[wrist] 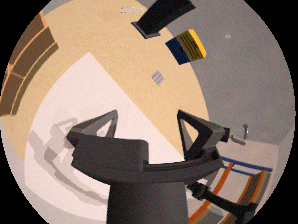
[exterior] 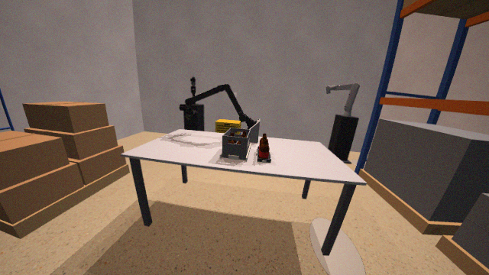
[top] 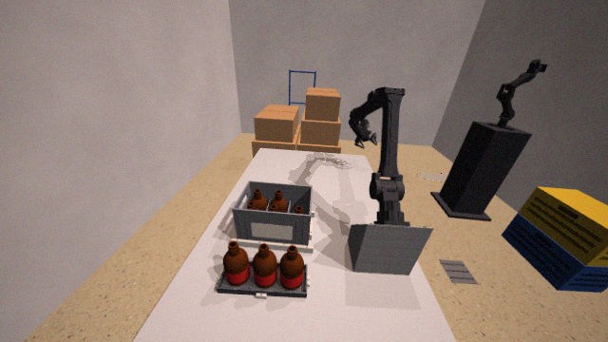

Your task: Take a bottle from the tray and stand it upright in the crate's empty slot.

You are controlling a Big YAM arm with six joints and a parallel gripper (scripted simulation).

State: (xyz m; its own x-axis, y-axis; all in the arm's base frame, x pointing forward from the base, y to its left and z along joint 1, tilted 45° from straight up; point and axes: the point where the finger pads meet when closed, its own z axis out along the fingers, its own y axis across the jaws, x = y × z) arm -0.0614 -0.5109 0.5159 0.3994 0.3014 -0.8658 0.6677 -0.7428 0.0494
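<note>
The brown bottle lies 87 cm to the left of my hand, 46 cm ahead of it and 8 cm below it. From my hand the other things lie so: grey crate: 65 cm to the left, 47 cm ahead, 8 cm below; dark tray: 88 cm to the left, 46 cm ahead, 15 cm below.
</note>
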